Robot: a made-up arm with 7 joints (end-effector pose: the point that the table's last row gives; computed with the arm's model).
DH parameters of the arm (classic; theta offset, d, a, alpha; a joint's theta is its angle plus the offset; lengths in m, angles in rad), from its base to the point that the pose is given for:
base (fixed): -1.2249 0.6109 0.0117 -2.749
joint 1: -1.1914 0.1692 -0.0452 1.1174
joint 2: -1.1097 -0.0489 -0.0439 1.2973
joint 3: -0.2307 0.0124 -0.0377 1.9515
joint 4: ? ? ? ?
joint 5: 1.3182 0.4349 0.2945 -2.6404
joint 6: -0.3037 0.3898 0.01 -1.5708
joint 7: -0.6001 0 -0.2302 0
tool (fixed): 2.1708 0.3 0 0
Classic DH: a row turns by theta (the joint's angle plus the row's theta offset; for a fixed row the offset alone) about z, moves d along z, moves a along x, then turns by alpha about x.
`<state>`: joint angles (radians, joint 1 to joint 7).
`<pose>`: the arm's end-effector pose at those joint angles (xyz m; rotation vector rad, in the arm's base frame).
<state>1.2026 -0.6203 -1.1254 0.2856 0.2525 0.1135 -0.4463</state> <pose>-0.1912 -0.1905 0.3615 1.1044 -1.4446 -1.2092</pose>
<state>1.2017 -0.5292 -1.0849 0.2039 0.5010 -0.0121 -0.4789</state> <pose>-0.1380 -0.2124 0.2599 1.5249 -1.3511 -1.1263</pose>
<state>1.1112 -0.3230 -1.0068 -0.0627 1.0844 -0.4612 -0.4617</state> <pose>0.0804 -0.0614 0.0130 2.6211 -1.1133 -0.7546</pose>
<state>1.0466 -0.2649 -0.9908 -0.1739 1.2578 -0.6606 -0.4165</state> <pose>0.1454 0.0642 -0.0257 -2.8219 1.0107 0.5924</pose>
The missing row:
joint 4: -0.4571 -0.0536 0.0588 1.5197
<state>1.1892 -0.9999 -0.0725 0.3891 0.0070 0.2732 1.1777</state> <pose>-0.1297 0.1470 0.3756 -0.9896 -0.3971 0.0735</pose>
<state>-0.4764 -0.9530 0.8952 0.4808 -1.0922 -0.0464 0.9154</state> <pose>-0.1707 0.0849 0.3315 -2.4073 -0.1032 0.6517</pose>
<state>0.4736 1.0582 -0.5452 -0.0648 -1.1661 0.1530 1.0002</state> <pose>0.0818 -0.1181 0.5920 0.5057 0.7728 1.0727</pose>
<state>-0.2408 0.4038 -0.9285 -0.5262 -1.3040 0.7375 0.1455</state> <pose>0.0978 0.0524 0.4016 -0.9195 -0.0518 1.1338</pose>
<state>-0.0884 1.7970 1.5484 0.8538 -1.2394 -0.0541 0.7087</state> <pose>0.0280 0.2544 0.5721 0.2590 -1.3798 -2.7053</pose>
